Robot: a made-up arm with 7 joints. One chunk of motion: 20 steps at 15 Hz.
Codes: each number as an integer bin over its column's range. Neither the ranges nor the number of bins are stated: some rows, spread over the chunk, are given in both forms.
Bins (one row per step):
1: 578 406 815 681 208 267
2: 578 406 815 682 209 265
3: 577 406 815 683 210 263
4: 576 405 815 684 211 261
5: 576 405 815 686 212 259
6: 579 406 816 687 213 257
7: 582 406 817 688 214 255
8: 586 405 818 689 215 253
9: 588 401 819 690 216 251
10: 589 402 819 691 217 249
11: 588 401 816 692 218 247
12: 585 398 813 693 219 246
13: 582 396 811 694 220 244
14: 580 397 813 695 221 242
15: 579 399 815 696 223 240
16: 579 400 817 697 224 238
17: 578 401 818 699 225 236
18: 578 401 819 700 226 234
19: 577 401 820 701 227 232
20: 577 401 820 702 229 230
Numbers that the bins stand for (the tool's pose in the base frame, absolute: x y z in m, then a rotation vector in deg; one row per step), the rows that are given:
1: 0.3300 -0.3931 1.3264 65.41 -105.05 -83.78
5: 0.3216 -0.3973 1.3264 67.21 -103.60 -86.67
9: 0.3721 -0.4141 1.3432 68.65 -102.16 -89.55
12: 0.3595 -0.4267 1.3180 69.73 -101.08 -91.35
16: 0.3342 -0.4183 1.3348 71.17 -99.28 -94.23
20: 0.3258 -0.4141 1.3474 72.97 -97.48 -97.12
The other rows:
2: 0.3300 -0.3931 1.3264 65.77 -104.68 -84.50
3: 0.3258 -0.3931 1.3264 66.13 -104.32 -85.23
4: 0.3216 -0.3973 1.3264 66.49 -103.96 -85.95
6: 0.3342 -0.3931 1.3306 67.57 -103.24 -87.39
7: 0.3468 -0.3931 1.3348 67.93 -102.88 -88.11
8: 0.3637 -0.3973 1.3390 68.29 -102.52 -88.83
10: 0.3763 -0.4099 1.3432 69.01 -101.80 -90.27
11: 0.3721 -0.4141 1.3306 69.37 -101.44 -90.99
13: 0.3468 -0.4351 1.3096 70.09 -100.72 -92.07
14: 0.3384 -0.4309 1.3180 70.45 -100.36 -92.79
15: 0.3342 -0.4225 1.3264 70.81 -99.64 -93.51
17: 0.3300 -0.4141 1.3390 71.89 -98.92 -94.95
18: 0.3300 -0.4141 1.3432 72.25 -98.56 -95.68
19: 0.3258 -0.4141 1.3474 72.61 -98.20 -96.40

